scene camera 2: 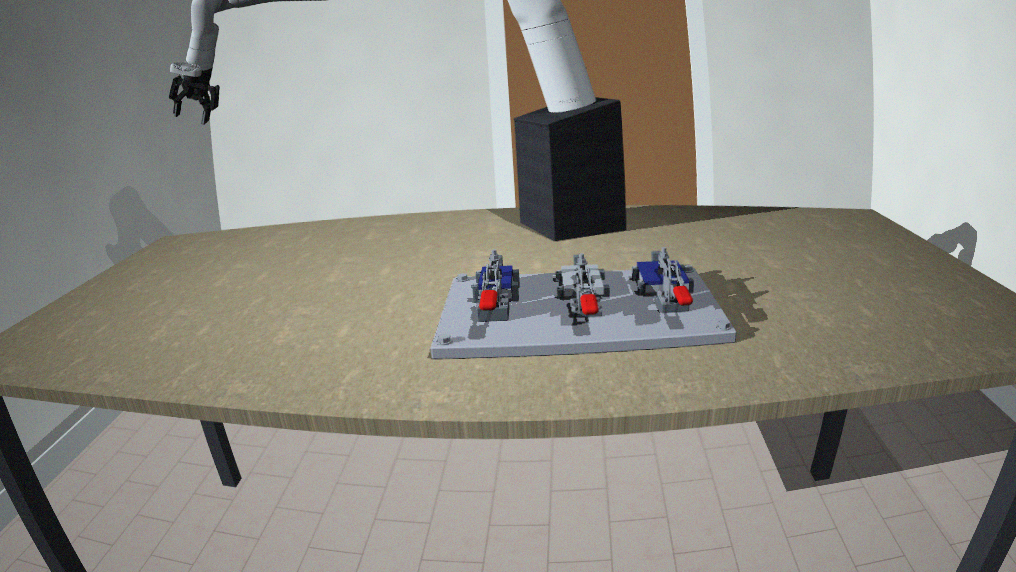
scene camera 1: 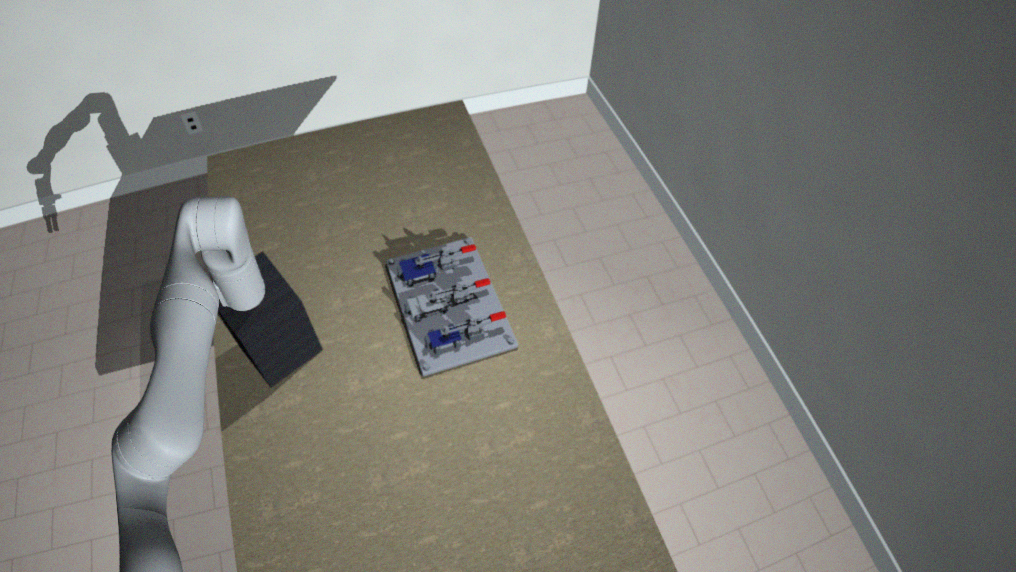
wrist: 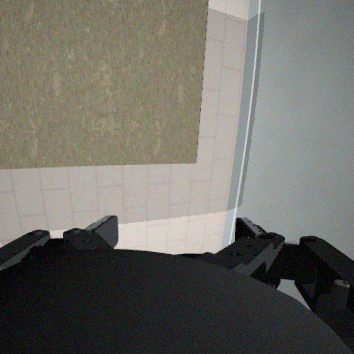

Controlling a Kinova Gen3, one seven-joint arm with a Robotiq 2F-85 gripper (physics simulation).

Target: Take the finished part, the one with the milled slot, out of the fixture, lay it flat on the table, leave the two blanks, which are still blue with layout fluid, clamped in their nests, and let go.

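The fixture's grey base plate lies on the table. The finished part, bare grey metal, sits in the middle nest under a clamp arm; its slot is too small to make out. One blue blank sits in the nest at the right in scene camera 2, the other blue blank in the left nest, each under a clamp arm. My gripper is open and empty, high up and far from the fixture; it does not show in scene camera 1.
Three red clamp handles, the middle one among them, point away from the black pedestal. The table shows one corner in the wrist view, with a wall beyond it.
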